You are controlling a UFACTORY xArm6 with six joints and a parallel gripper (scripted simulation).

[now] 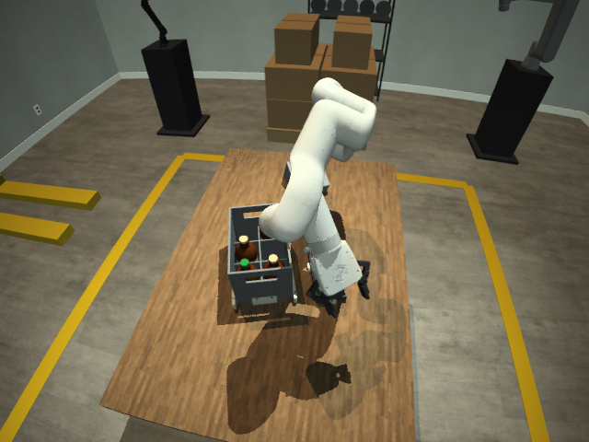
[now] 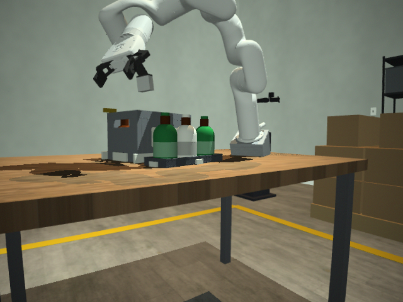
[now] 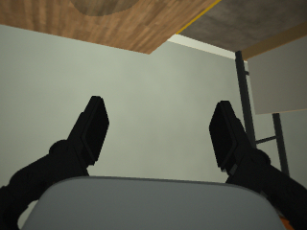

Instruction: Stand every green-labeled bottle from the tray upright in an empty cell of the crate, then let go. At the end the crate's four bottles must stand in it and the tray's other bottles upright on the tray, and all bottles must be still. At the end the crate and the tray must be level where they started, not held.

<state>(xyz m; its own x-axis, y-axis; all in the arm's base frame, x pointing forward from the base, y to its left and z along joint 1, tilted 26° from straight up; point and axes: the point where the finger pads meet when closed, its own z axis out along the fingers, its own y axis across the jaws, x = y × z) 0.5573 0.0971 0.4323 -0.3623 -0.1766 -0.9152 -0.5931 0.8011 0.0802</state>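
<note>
My gripper is now 260 mm past the white-labeled bottle, 150 mm above it and 70 mm to the left of it. From my hand the other things lie so: tray: 260 mm behind, 220 mm below, 70 mm to the right; grey crate: 290 mm to the right, 220 mm behind, 150 mm below.
</note>
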